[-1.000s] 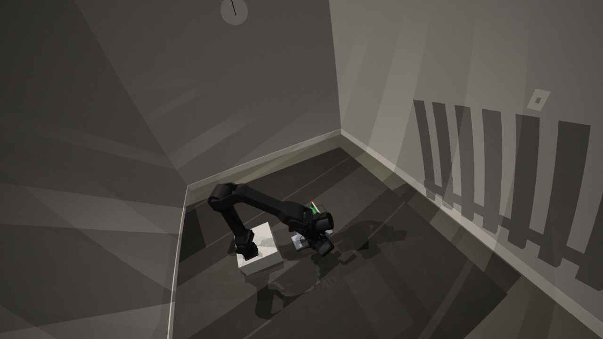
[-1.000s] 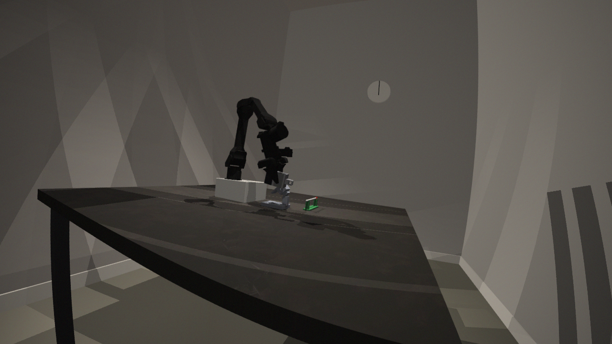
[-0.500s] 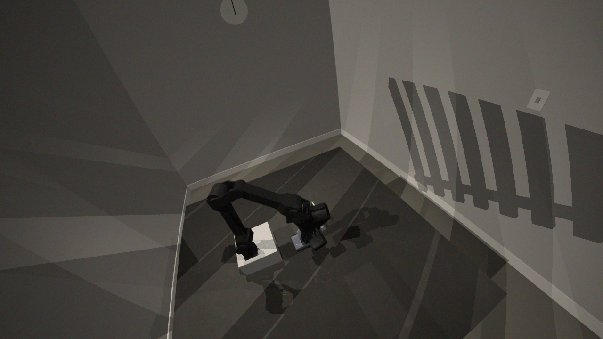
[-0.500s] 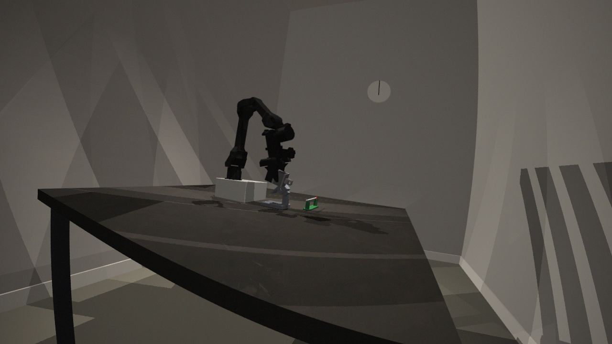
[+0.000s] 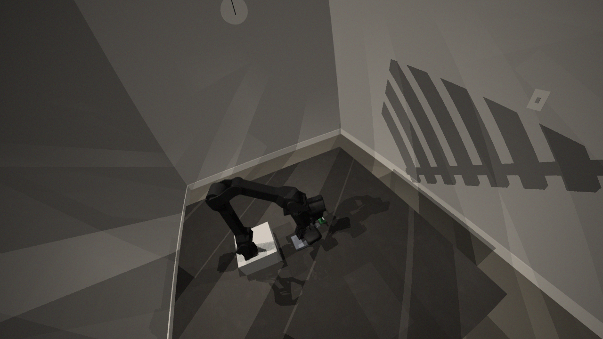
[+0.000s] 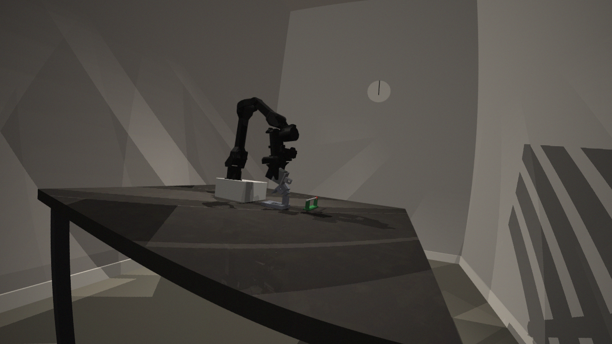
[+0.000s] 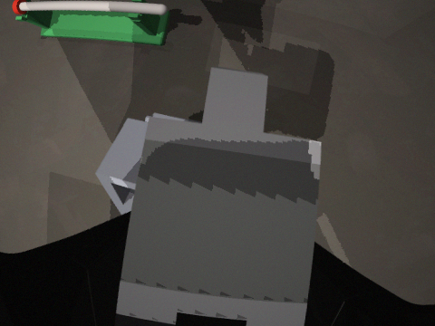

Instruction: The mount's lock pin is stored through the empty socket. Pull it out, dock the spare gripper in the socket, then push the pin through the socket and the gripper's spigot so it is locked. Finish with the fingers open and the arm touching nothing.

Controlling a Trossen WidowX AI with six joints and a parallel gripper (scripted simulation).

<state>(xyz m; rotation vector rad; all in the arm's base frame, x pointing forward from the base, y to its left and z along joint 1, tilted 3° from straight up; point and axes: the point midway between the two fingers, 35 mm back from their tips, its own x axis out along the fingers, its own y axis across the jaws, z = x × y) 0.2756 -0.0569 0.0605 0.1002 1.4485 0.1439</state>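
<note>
Right now the green cradle is 110 mm ahead of my gripper tip, 150 mm to the left of it and 110 mm below it. Also, from my gripper tip: spare gripper 10 mm above; grey mount 10 mm behind, 50 mm to the left, 70 mm below.
</note>
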